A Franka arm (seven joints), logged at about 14 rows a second.
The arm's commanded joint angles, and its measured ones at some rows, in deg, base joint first. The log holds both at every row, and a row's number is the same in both.
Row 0, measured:
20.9 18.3 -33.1 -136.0 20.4 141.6 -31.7
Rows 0 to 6, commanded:
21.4 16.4 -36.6 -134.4 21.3 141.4 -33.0
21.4 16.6 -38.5 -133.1 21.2 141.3 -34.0
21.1 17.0 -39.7 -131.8 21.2 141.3 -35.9
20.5 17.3 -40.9 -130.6 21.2 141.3 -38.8
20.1 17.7 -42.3 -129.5 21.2 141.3 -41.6
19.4 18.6 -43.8 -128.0 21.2 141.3 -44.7
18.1 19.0 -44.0 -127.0 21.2 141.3 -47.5
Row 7, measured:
19.7 18.0 -42.8 -129.3 20.4 141.7 -42.5
